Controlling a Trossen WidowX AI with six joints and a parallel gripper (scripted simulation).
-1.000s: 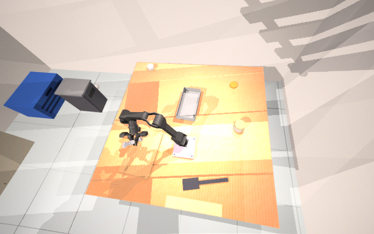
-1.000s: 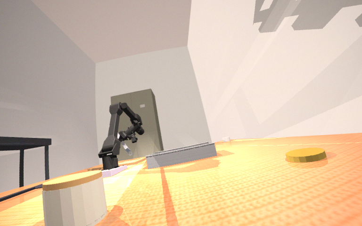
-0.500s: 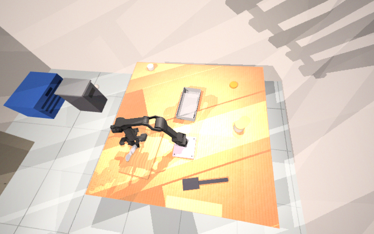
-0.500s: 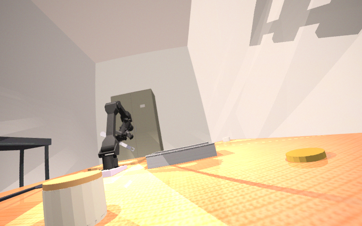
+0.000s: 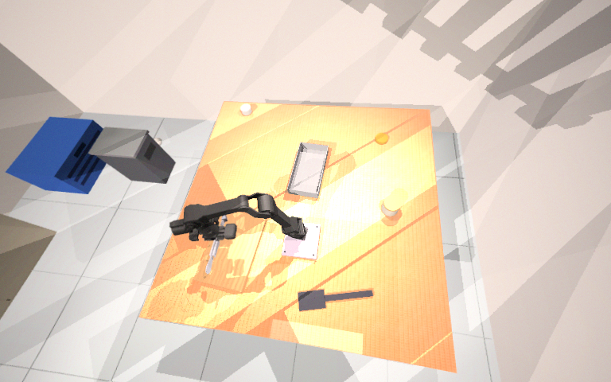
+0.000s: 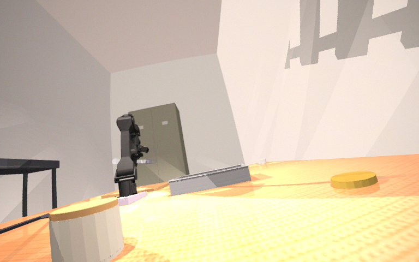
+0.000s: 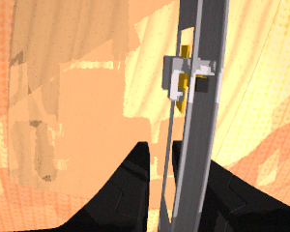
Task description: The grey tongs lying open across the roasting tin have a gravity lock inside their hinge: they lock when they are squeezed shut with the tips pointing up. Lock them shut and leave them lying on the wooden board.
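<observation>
The wooden board is 150 mm below my gripper tip. Also, from my gripper tip: grey roasting tin 510 mm ahead, 240 mm to the right, 130 mm below; dark spatula 90 mm behind, 500 mm to the right, 150 mm below; lidded white pot 390 mm ahead, 690 mm to the right, 120 mm below.
</observation>
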